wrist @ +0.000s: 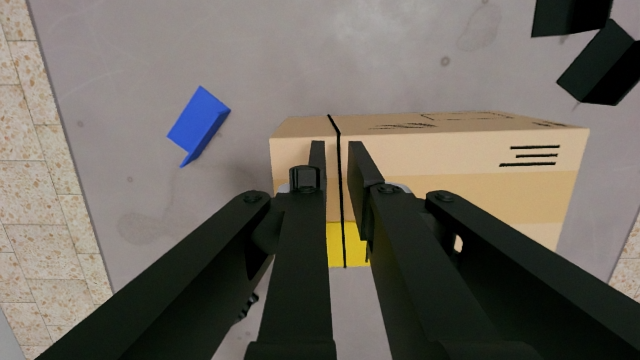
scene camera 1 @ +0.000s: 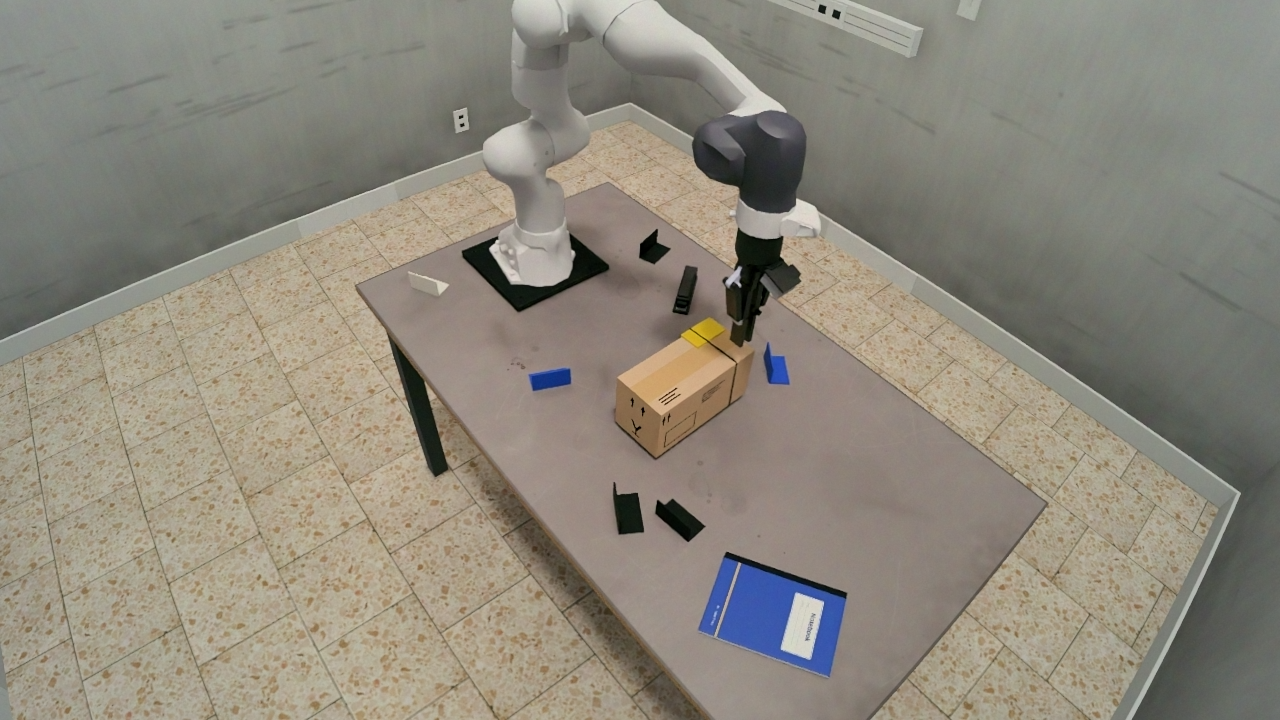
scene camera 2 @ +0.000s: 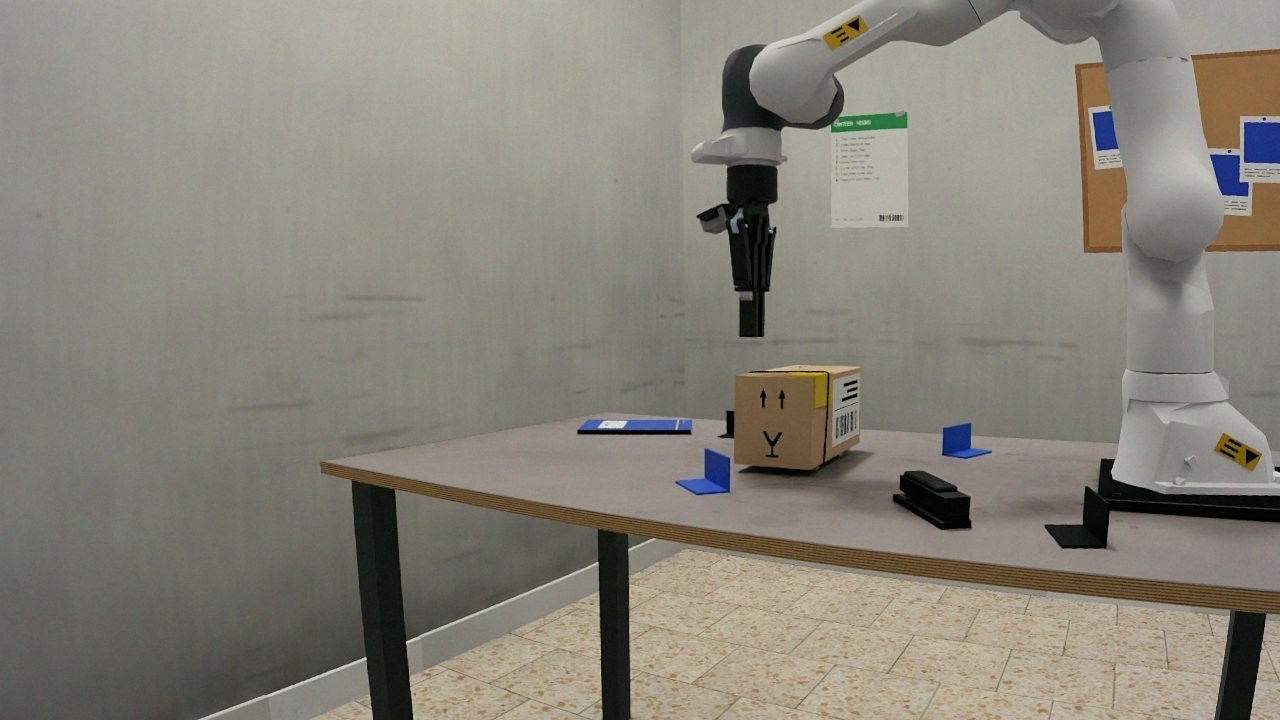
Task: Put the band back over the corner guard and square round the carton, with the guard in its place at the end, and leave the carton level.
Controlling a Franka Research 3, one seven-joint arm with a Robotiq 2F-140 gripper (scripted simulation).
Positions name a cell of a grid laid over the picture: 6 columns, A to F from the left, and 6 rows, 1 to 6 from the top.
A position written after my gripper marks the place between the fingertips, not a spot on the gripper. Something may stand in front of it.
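You can find my gripper in scene camera 1 (D3), in scene camera 2 (D3), and it's in the wrist view (D3) as well. There's a brown carton too, and that one's in scene camera 1 (D4), in scene camera 2 (D4) and in the wrist view (E3).
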